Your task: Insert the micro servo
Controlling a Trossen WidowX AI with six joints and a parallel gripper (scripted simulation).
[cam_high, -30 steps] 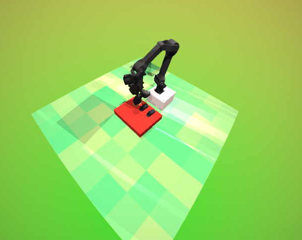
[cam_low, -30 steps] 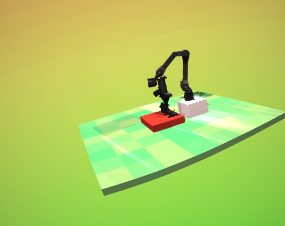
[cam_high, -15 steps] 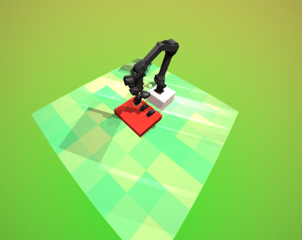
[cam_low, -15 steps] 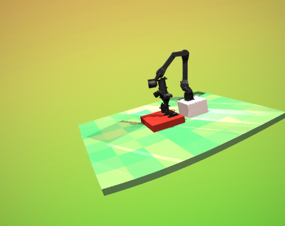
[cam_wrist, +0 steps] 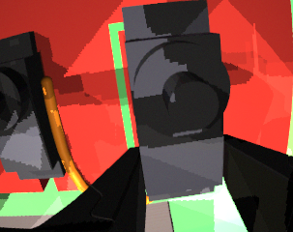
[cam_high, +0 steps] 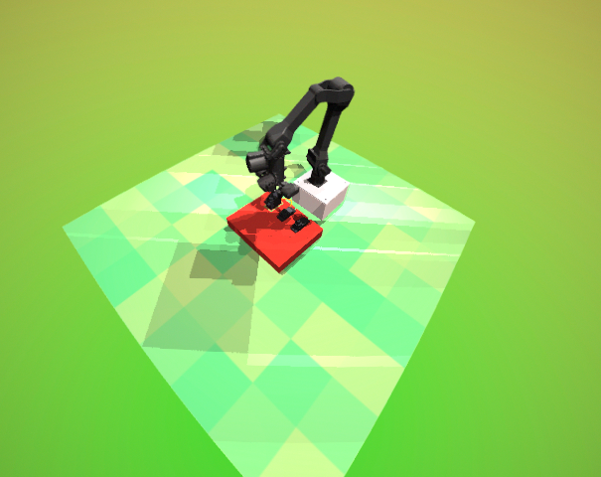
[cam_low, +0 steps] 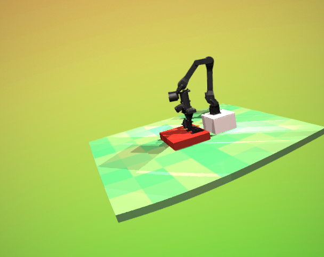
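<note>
The red deck is 12 cm ahead of my gripper tip, 8 cm to the left of it and 6 cm below it.
</note>
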